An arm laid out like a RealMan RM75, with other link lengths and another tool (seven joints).
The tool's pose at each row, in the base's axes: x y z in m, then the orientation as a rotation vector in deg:
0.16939 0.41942 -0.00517 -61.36 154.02 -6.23
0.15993 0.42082 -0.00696 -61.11 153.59 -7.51
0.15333 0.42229 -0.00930 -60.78 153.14 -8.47
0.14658 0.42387 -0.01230 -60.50 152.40 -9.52
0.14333 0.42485 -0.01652 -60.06 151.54 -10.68
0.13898 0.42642 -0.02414 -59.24 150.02 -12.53
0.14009 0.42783 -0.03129 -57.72 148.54 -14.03
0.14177 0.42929 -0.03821 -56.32 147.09 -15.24
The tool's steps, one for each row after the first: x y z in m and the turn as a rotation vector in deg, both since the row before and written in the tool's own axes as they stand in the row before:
0.00602 0.00761 -0.00064 0.99 -0.08 -0.04
0.00408 0.00586 0.00052 0.82 -0.20 0.03
0.00425 0.00617 0.00101 0.96 -0.41 -0.07
0.00248 0.00371 0.00307 1.11 -0.52 0.00
0.00360 0.00567 0.00586 1.86 -0.96 0.05
-0.00005 0.00214 0.00706 1.80 -1.19 0.56
-0.00037 0.00198 0.00699 1.60 -1.20 0.53

